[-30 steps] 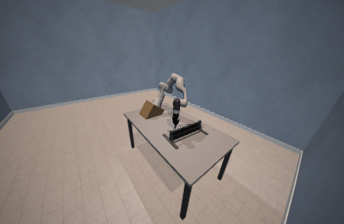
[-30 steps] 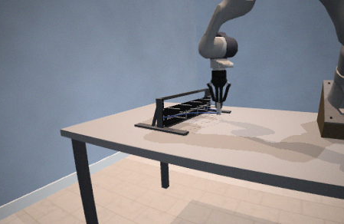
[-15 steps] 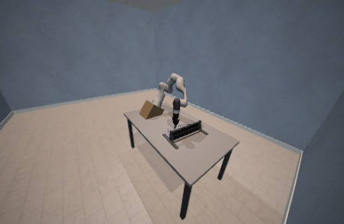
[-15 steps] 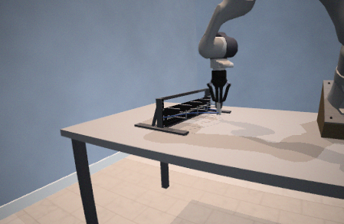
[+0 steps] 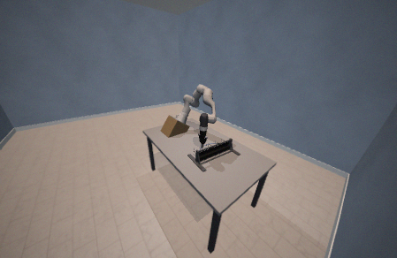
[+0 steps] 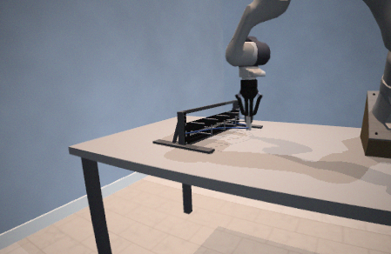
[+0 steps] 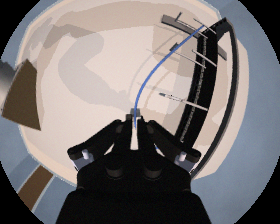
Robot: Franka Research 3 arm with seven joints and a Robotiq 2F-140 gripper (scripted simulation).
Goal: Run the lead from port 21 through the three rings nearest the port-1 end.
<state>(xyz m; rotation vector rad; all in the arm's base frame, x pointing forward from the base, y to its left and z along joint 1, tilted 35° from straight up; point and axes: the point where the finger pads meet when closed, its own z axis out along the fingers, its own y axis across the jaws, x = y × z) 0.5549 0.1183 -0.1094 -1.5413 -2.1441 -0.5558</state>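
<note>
The black rack lies 150 mm ahead of my hand, 80 mm to the left of it and 10 mm above it.
</note>
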